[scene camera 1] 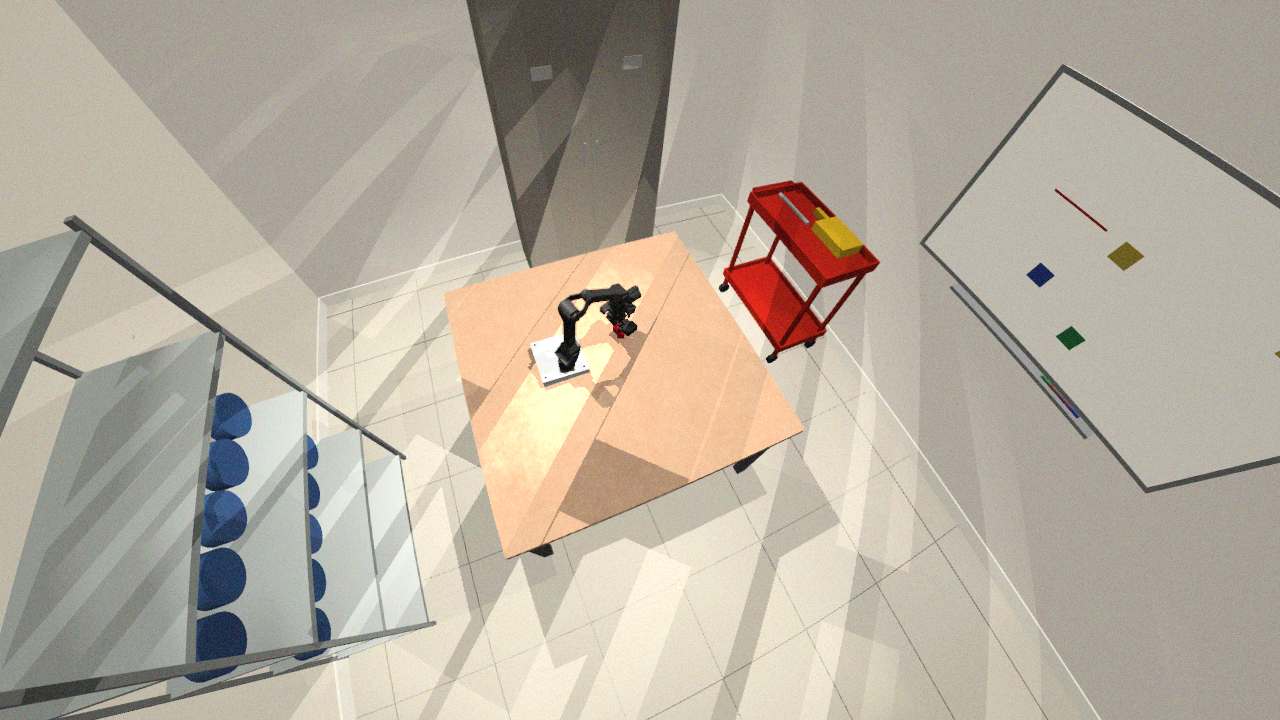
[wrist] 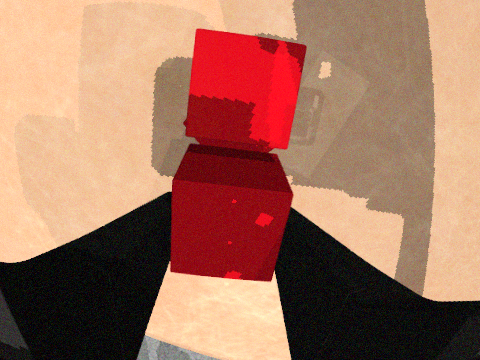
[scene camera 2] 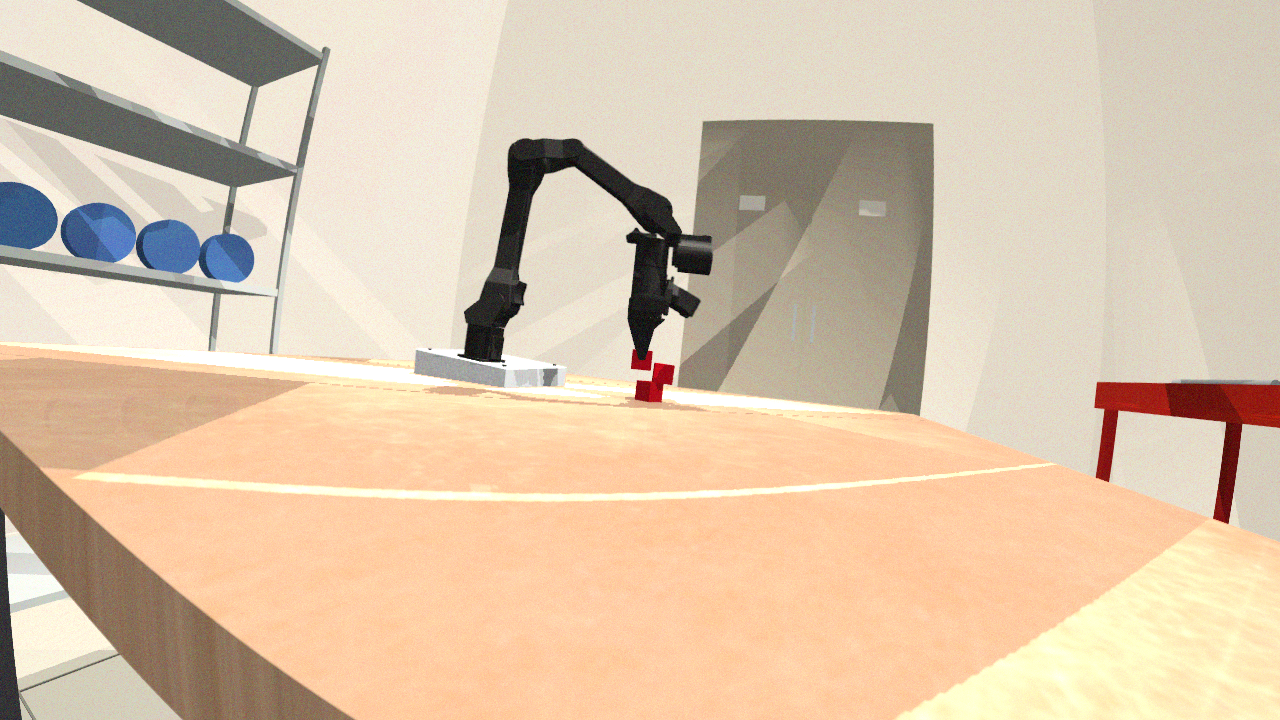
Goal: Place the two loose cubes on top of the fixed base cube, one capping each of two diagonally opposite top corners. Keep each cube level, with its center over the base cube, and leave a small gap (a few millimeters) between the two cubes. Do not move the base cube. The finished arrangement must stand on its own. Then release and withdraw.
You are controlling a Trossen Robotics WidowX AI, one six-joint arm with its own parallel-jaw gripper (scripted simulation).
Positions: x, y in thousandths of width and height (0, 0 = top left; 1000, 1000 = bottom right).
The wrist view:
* my gripper: 474, 585
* red cube: 480, 576, held by my gripper
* red cube: 507, 246
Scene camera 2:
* my gripper: 501, 501
